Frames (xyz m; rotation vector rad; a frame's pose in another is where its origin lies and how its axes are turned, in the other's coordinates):
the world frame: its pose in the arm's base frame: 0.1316 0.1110 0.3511 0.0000 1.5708 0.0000
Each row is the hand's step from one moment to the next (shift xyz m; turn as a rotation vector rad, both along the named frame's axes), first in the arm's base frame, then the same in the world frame.
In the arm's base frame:
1: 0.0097 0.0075 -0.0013 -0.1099 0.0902 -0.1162
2: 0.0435 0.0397 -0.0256 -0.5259 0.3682 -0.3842
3: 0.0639 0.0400 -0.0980 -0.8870 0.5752 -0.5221
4: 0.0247 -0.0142 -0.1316 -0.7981 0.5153 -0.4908
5: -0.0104 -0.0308 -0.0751 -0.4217 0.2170 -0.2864
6: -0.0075 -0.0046 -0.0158 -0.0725 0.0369 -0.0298
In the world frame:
1: 0.0013 0.0075 0.0097 0.1162 0.0902 -0.1099
2: 0.0256 0.0397 0.0435 0.3842 0.3682 -0.5259
3: 0.0980 0.0400 0.0639 0.5221 0.5752 -0.8870
4: 0.1316 -0.0142 0.0247 0.4908 0.5153 -0.7981
5: 0.0751 -0.0308 -0.0104 0.2864 0.2170 -0.4217
6: 0.0158 -0.0046 -0.0075 0.0298 0.0369 -0.0725

